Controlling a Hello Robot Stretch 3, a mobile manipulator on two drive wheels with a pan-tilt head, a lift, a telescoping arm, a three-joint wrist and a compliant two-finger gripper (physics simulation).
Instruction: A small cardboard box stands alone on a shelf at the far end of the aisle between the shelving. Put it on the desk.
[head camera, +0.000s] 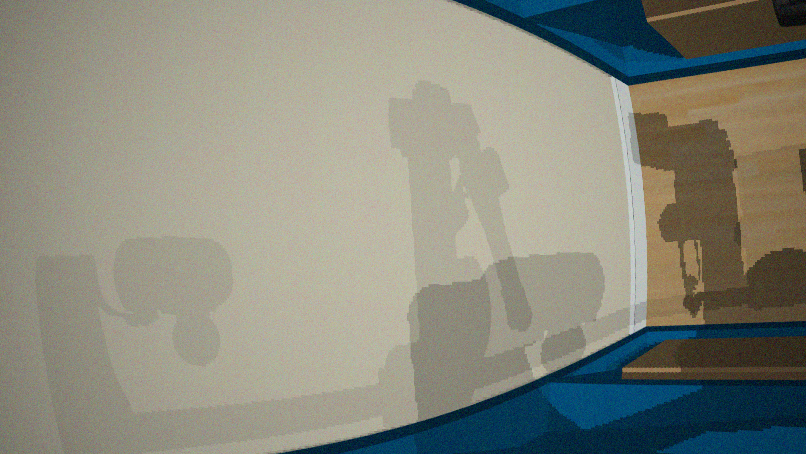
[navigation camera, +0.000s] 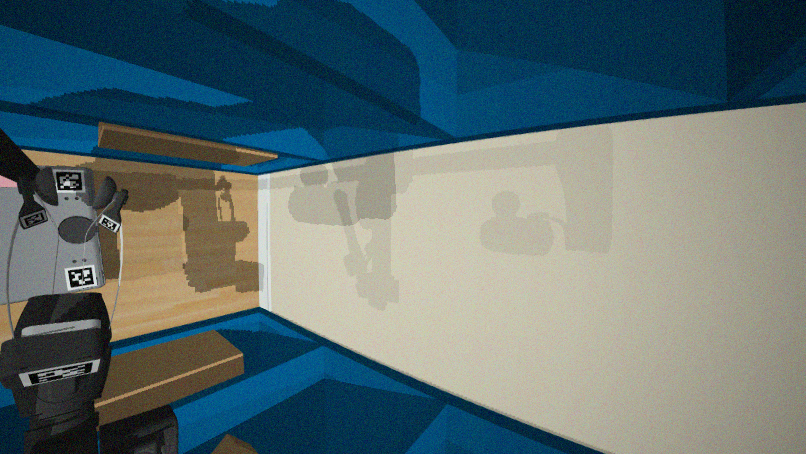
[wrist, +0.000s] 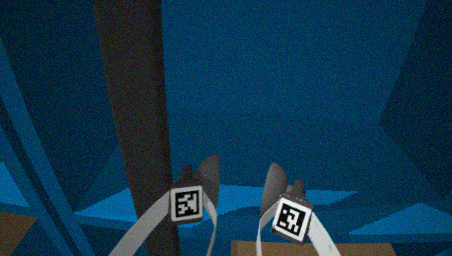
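Pixels of known places: gripper, fingertip midpoint: (navigation camera: 80, 174); robot's base, link origin: (navigation camera: 76, 227).
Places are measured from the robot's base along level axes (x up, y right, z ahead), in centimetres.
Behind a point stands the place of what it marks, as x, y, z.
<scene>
A small brown cardboard box (navigation camera: 234, 445) @(58.3, 53.0, 20.3) shows in the navigation view, cut off by the bottom edge, on a blue shelf above a larger box. My gripper (navigation camera: 77, 190) @(80.1, -9.2, 1.8) (wrist: 241, 177) @(80.1, -9.2, 1.8) is open, with no object between its fingers. In the navigation view it hangs over my grey base, left of the small box and apart from it. In the wrist view, blue shelving lies beyond the fingers, and the small box is not seen there. The gripper does not show in the head view. The desk does not show in these views.
Blue shelving (head camera: 614, 414) (navigation camera: 360, 366) flanks the wooden floor (head camera: 693, 101) @(0.1, 34.5, 36.9) (navigation camera: 163, 315) @(0.0, 34.6, 19.7) on both sides. A pale wall (head camera: 282, 140) @(96.2, 16.5, 59.2) (navigation camera: 648, 281) @(134.0, 9.0, 59.6) closes the aisle's end. Larger brown boxes (head camera: 716, 360) (navigation camera: 169, 375) (wrist: 315, 250) stand on low shelves. A dark bar (wrist: 132, 100) crosses the wrist view.
</scene>
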